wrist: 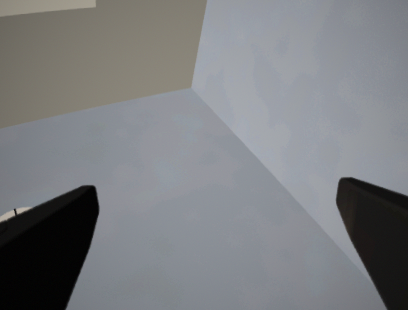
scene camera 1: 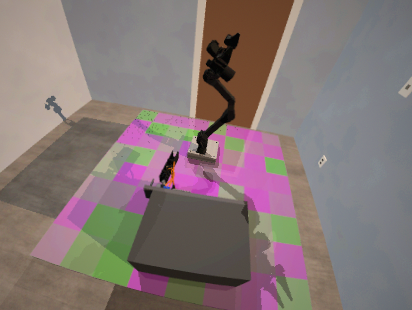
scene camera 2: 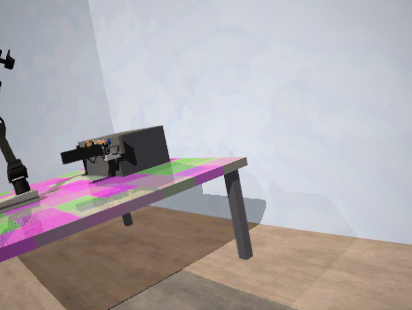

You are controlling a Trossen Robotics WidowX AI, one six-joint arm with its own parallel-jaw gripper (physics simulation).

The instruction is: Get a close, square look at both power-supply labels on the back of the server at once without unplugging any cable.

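Seen in the pictures: gripper, fingertip midpoint: (wrist: 218,194) (scene camera 1: 235,40) (scene camera 2: 0,46); arm's base at its link origin: (scene camera 1: 201,150) (scene camera 2: 23,192).
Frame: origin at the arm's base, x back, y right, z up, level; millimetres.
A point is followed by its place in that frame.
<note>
The server (scene camera 1: 195,235) {x -640, y -89, z 158 mm} (scene camera 2: 147,151) {x -647, y 135, z 41 mm} is a dark grey box on the table. Its back faces my arm's base. A black cable arm (scene camera 1: 169,169) {x -339, y 116, z 145 mm} (scene camera 2: 77,154) {x -261, y 149, z 119 mm} with orange and blue cables (scene camera 1: 173,172) {x -366, y 85, z 164 mm} (scene camera 2: 102,143) {x -419, y 103, z 138 mm} sticks out from one side of that back. The power-supply labels cannot be made out in the scene views, and the server does not show in the wrist view. My gripper (wrist: 218,194) {x -67, y -84, z 718 mm} is open and empty, raised high above the base and far from the server. In the wrist view its fingers stand wide apart before the walls and the ceiling.
The table (scene camera 1: 285,222) {x -391, y -582, z -48 mm} (scene camera 2: 205,172) {x -600, y 636, z -49 mm} has a pink and green checkered top. My arm's base plate (scene camera 1: 212,151) {x 22, y -78, z -6 mm} (scene camera 2: 22,199) {x 26, y 91, z -17 mm} stands on it behind the server. A brown door (scene camera 1: 245,30) is behind the arm. A blue wall (scene camera 1: 360,200) rises on the right.
</note>
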